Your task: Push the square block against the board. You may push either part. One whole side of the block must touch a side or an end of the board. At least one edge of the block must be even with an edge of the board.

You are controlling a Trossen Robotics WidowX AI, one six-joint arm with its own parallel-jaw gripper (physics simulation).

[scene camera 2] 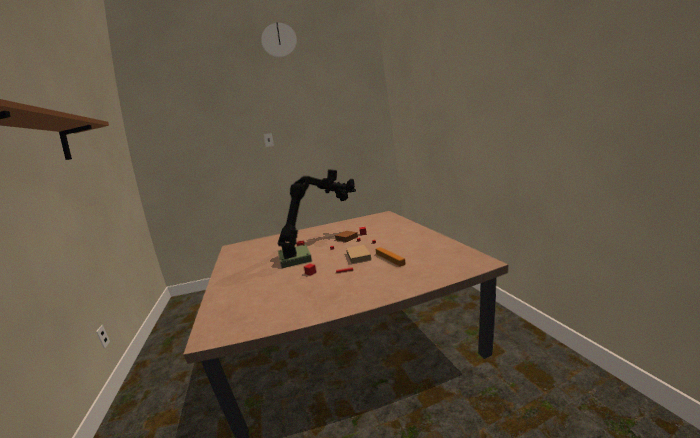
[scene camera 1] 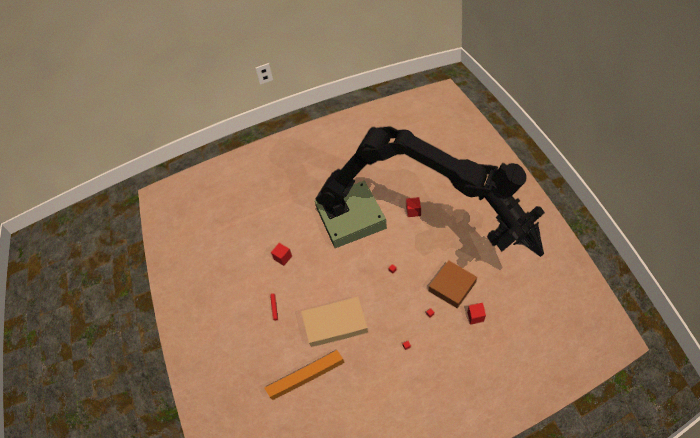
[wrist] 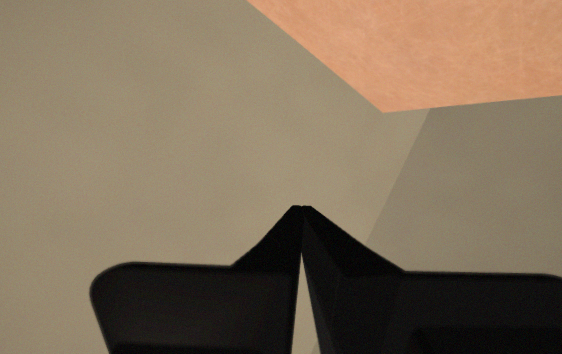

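Pixels of known places: gripper, fingertip midpoint: [scene camera 2: 355, 190] [scene camera 1: 542, 255] [wrist: 300, 214]; arm's base, origin of the base link: [scene camera 2: 289, 255] [scene camera 1: 335, 207].
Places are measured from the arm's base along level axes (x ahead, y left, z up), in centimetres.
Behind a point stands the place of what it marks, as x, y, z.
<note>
The square block [scene camera 1: 452, 282] {37.5, 19.0, -1.0} [scene camera 2: 345, 236] {35.4, 14.4, -1.0}, brown and flat, lies on the table. The board [scene camera 1: 334, 318] {33.2, -13.8, -1.0} [scene camera 2: 358, 253] {32.5, -17.6, -1.0}, a flat tan rectangle, lies apart from it, to its left and lower in scene camera 1. A wide gap separates them, and the block is turned at an angle to the board. My gripper [scene camera 1: 541, 253] {52.2, 34.7, 21.5} [scene camera 2: 354, 190] {52.2, 34.7, 21.5} [wrist: 300, 214] {52.2, 34.7, 21.5} is shut and empty, with its fingertips together, high above the table. In scene camera 1 it appears to the upper right of the block. The block and the board do not show in the wrist view.
Small red cubes [scene camera 1: 392, 268] {25.0, 6.6, -2.5} [scene camera 1: 430, 312] {42.2, 9.9, -2.5} [scene camera 1: 406, 345] {48.1, 0.0, -2.5} lie around the space between block and board. Larger red cubes [scene camera 1: 476, 313] {49.4, 20.1, -0.2} [scene camera 1: 413, 206] {10.0, 20.6, -0.1} [scene camera 1: 281, 253] {8.1, -20.0, -0.1}, a red stick [scene camera 1: 274, 306] {21.9, -27.6, -2.8} [scene camera 2: 344, 270] {21.5, -28.3, -3.3} and an orange bar [scene camera 1: 304, 374] {45.3, -27.1, -1.0} [scene camera 2: 390, 256] {44.2, -30.4, -1.4} also lie on the table. The arm stands on a green base [scene camera 1: 356, 222] {8.1, 3.2, 0.3}.
</note>
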